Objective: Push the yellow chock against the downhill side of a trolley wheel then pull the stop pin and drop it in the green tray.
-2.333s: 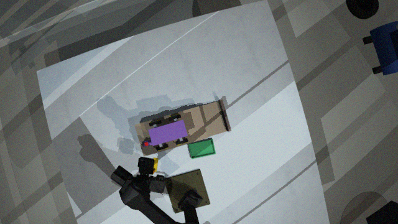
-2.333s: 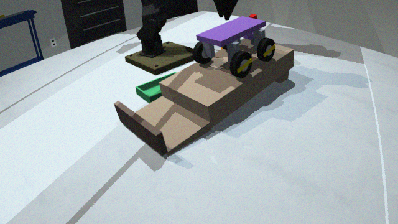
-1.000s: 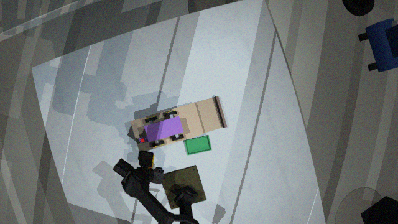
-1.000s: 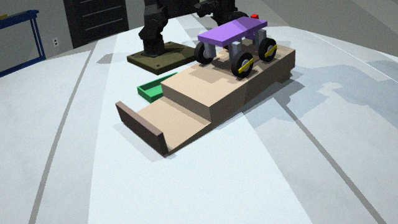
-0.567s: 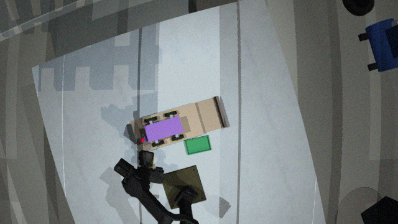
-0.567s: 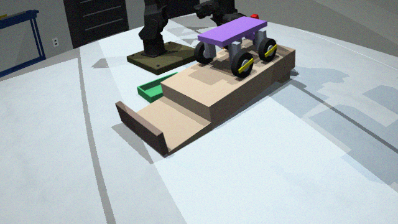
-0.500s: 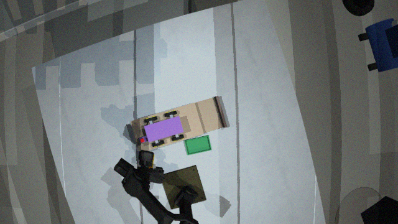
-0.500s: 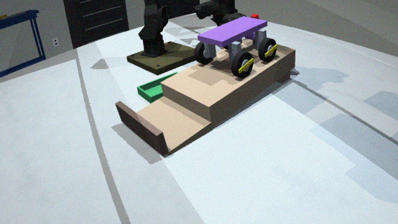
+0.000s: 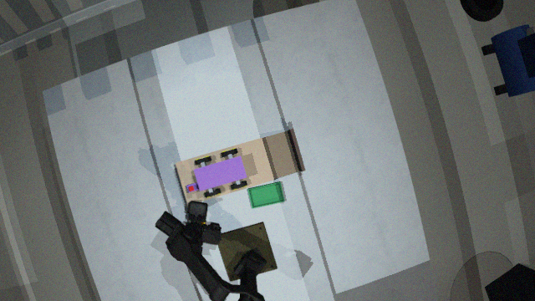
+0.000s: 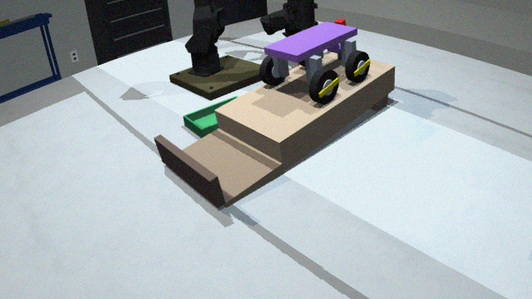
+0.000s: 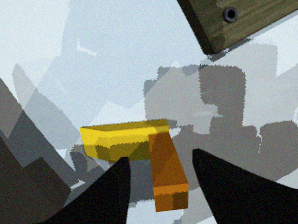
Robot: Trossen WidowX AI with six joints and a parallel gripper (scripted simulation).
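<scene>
Now: gripper tip 20 mm past the green tray, 260 mm to the left of it and 40 mm above it. From my gripper tip the other things lie so: red-headed stop pin: 130 mm ahead, 60 mm to the right, 100 mm above; yellow chock: 10 mm ahead, 10 mm to the right, 10 mm below; tan ramp: 130 mm ahead, 170 mm to the right, 10 mm above.
</scene>
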